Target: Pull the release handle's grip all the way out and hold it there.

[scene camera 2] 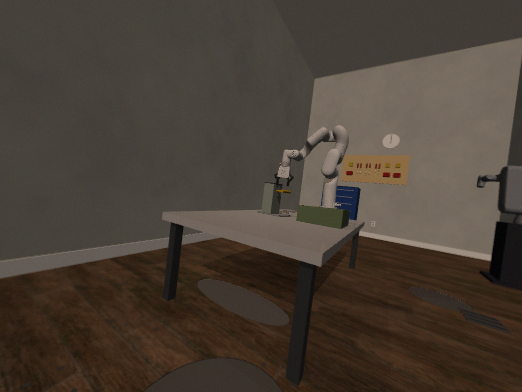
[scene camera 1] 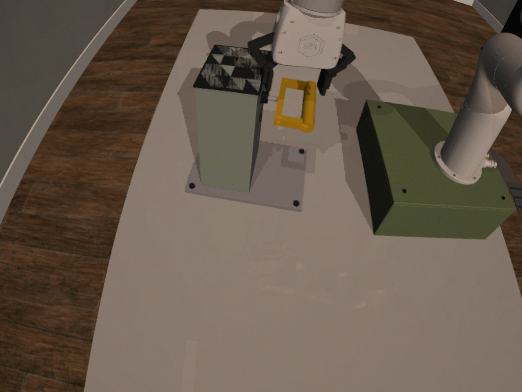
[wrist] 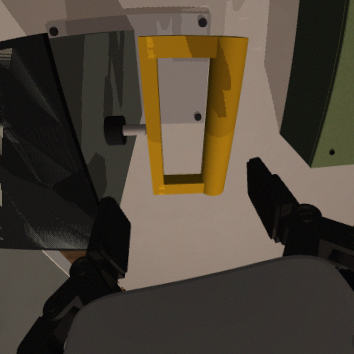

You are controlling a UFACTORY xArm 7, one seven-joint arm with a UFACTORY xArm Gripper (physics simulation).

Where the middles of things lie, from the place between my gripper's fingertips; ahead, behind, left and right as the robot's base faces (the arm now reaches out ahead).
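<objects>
Position of my gripper relative to the grey base plate (wrist: 182, 81): 6 cm short of it, 3 cm to the left of it, 25 cm above it.
</objects>
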